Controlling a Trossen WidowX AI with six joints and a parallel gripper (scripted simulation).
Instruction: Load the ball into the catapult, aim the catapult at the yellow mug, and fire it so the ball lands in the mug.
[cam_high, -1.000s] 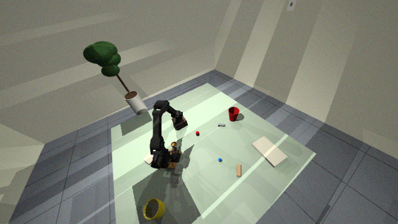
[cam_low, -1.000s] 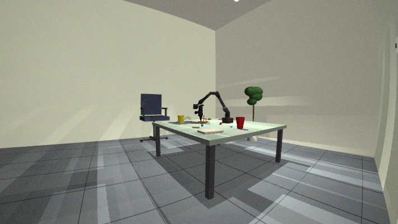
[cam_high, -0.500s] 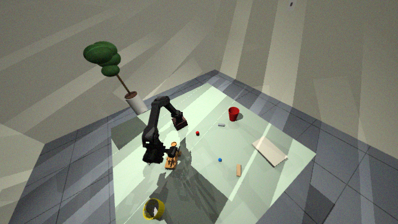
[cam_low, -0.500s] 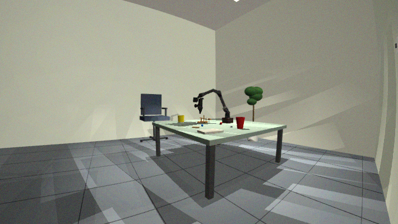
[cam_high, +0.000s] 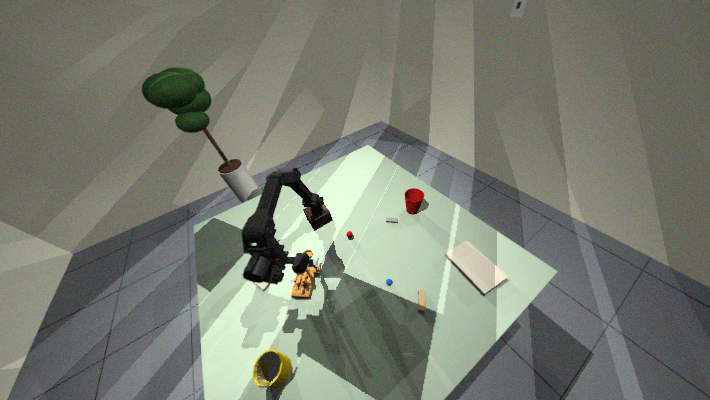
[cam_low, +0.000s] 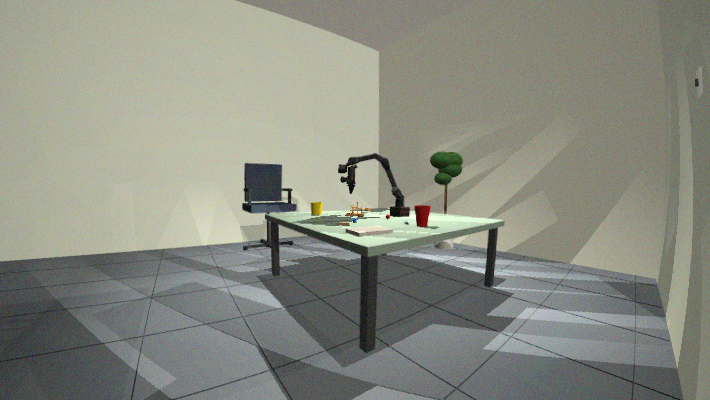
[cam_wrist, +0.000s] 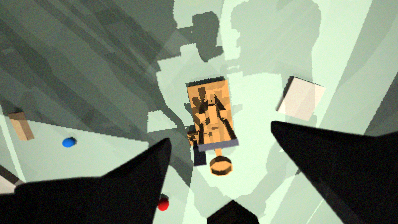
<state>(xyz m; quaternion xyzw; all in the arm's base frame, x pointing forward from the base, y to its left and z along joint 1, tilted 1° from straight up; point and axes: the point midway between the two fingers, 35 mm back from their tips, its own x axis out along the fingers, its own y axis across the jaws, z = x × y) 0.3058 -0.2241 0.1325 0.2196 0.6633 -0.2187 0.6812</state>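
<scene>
Now: the red ball 12 cm behind my gripper tip, 30 cm to the left of it and 15 cm below it. The rest, counted from my gripper tip: white card: 14 cm behind, 13 cm to the right, 16 cm below; then yellow mug: 21 cm ahead, 17 cm to the right, 14 cm below; then orange catapult: 6 cm behind, 6 cm to the left, 12 cm below.
</scene>
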